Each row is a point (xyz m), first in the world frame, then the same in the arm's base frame.
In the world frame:
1: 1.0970 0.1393 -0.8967
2: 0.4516 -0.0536 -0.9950
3: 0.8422 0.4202 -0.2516
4: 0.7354 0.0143 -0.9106
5: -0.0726 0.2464 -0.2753
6: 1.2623 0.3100 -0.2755
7: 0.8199 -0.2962 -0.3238
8: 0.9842 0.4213 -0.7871
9: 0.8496 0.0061 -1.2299
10: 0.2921 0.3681 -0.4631
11: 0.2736 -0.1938 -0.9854
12: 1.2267 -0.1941 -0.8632
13: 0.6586 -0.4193 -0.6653
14: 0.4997 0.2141 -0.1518
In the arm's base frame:
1: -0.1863 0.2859 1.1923
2: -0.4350 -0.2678 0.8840
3: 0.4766 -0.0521 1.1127
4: -0.2941 -0.0197 0.9885
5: 0.2674 -0.8691 0.7172
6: 0.4699 0.3818 1.1416
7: 0.1404 0.1474 0.5076
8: 0.0043 0.0905 1.3648
9: -0.5750 0.0961 1.1392
10: 0.1892 -0.5566 0.9988
11: -0.5023 -0.3943 0.7083
12: -0.2623 0.5111 0.9228
13: -0.2407 0.0366 0.4904
14: 0.4455 -0.3164 0.7981

